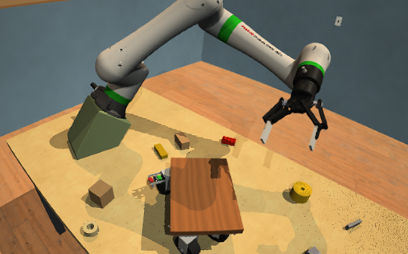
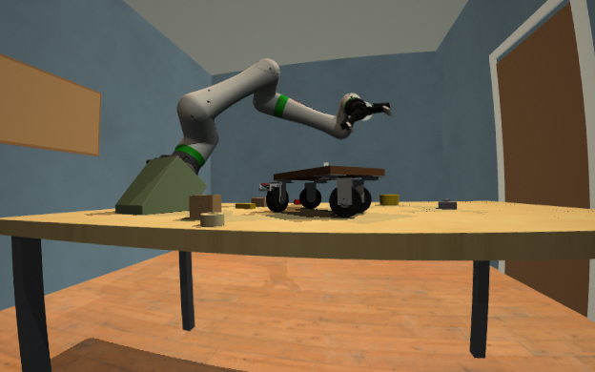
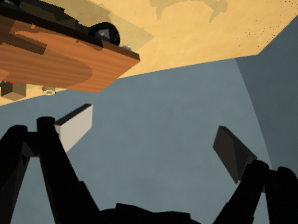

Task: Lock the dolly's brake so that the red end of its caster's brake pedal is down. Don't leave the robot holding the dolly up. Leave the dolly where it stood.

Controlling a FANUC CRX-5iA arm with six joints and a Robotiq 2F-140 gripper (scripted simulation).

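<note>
Right now the brake pedal is 31 cm behind my hand, 24 cm below it and 22 cm to the right of it. The rest, counted from my hand: grey bar (31 cm below, 31 cm ahead, 20 cm to the left); grey block (31 cm below, 24 cm ahead, 3 cm to the right); yellow disc (30 cm below, 19 cm to the left, 7 cm ahead).
</note>
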